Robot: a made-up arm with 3 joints. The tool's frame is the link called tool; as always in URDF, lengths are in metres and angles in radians. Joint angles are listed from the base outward.
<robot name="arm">
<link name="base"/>
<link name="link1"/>
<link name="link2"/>
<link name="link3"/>
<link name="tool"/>
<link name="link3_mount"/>
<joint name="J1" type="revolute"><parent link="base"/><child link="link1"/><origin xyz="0 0 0.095" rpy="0 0 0"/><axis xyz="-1 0 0"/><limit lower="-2.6" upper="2.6"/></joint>
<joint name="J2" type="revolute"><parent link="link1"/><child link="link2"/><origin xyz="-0.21 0.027 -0.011" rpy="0 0 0"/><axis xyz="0 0 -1"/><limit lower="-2.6" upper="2.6"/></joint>
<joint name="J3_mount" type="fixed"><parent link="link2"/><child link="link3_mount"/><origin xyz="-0.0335 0.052 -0.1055" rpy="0 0 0"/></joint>
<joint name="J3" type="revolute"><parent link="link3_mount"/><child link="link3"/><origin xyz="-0.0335 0.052 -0.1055" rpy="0 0 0"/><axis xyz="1 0 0"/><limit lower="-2.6" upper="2.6"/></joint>
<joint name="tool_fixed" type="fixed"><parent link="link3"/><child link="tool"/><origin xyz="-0.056 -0.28 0.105" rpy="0 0 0"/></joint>
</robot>
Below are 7 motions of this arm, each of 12 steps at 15 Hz.
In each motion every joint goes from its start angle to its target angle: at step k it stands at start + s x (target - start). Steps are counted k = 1, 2, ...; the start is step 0. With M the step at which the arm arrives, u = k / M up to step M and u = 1 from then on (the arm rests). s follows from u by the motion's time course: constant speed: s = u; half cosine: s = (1 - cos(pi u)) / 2; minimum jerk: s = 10 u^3 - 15 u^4 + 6 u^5.
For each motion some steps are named. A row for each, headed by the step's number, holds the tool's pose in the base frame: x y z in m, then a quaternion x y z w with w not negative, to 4 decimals.
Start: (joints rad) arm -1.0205 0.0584 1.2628
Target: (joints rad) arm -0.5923 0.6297 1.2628
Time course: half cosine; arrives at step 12
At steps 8, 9, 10, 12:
8: -0.3566 0.3041 -0.2463 0.8066 -0.0670 -0.2315 0.5397
9: -0.3571 0.2956 -0.2542 0.7882 -0.0807 -0.2573 0.5531
10: -0.3572 0.2890 -0.2602 0.7736 -0.0919 -0.2765 0.5627
12: -0.3571 0.2833 -0.2652 0.7608 -0.1019 -0.2924 0.5703

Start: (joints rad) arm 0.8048 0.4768 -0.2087
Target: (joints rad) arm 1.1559 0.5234 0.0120
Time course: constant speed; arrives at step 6
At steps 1, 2, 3, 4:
1: -0.3905 -0.0874 0.0885 -0.4804 -0.0813 -0.2257 0.8436
2: -0.3937 -0.0973 0.0905 -0.4890 -0.0934 -0.2251 0.8375
3: -0.3967 -0.1072 0.0933 -0.4976 -0.1056 -0.2238 0.8314
4: -0.3997 -0.1170 0.0967 -0.5061 -0.1179 -0.2218 0.8251

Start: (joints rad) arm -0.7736 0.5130 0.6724
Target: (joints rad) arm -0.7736 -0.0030 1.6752
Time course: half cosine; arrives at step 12
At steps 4, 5, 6, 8, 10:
4: -0.3797 0.2205 -0.2235 0.7364 -0.0143 -0.1903 0.6491
5: -0.3670 0.2479 -0.2377 0.7786 -0.0216 -0.1587 0.6067
6: -0.3545 0.2787 -0.2473 0.8203 -0.0253 -0.1246 0.5577
8: -0.3371 0.3395 -0.2496 0.8890 -0.0201 -0.0597 0.4535
10: -0.3326 0.3822 -0.2386 0.9286 -0.0064 -0.0144 0.3709

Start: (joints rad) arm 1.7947 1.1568 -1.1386
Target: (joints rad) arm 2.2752 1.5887 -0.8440
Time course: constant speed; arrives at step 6
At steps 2, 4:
2: -0.1918 0.0075 -0.0803 -0.7937 -0.2673 -0.5433 0.0582
4: -0.2014 -0.0221 -0.0694 -0.7496 -0.3659 -0.5507 0.0316

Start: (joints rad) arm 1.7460 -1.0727 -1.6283
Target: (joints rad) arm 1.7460 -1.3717 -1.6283
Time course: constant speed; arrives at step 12
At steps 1, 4, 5, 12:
1: -0.4663 0.0472 0.0663 0.8474 -0.0307 -0.5208 0.0990
4: -0.4650 0.0506 0.0851 0.8274 -0.0325 -0.5522 0.0967
5: -0.4643 0.0517 0.0914 0.8205 -0.0331 -0.5625 0.0959
12: -0.4548 0.0593 0.1344 0.7686 -0.0373 -0.6322 0.0898

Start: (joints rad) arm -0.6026 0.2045 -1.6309
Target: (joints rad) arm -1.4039 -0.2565 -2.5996
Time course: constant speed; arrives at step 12
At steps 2, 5, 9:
2: -0.2979 0.2097 0.3229 -0.5029 0.0608 -0.0192 0.8620
5: -0.3290 0.2233 0.3673 -0.5218 0.0062 -0.0005 0.8530
9: -0.3848 0.2293 0.4164 -0.5441 -0.0690 -0.0147 0.8361

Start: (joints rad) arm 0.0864 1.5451 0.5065
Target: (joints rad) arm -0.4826 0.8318 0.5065
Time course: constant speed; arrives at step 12
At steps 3, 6, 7, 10, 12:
3: -0.4227 0.1233 -0.1645 0.2152 -0.1411 -0.6155 0.7450
6: -0.4338 0.1206 -0.1521 0.2859 -0.0860 -0.5532 0.7777
7: -0.4360 0.1192 -0.1494 0.3102 -0.0696 -0.5304 0.7858
10: -0.4376 0.1151 -0.1453 0.3844 -0.0272 -0.4568 0.8017
12: -0.4346 0.1135 -0.1459 0.4342 -0.0048 -0.4040 0.8051

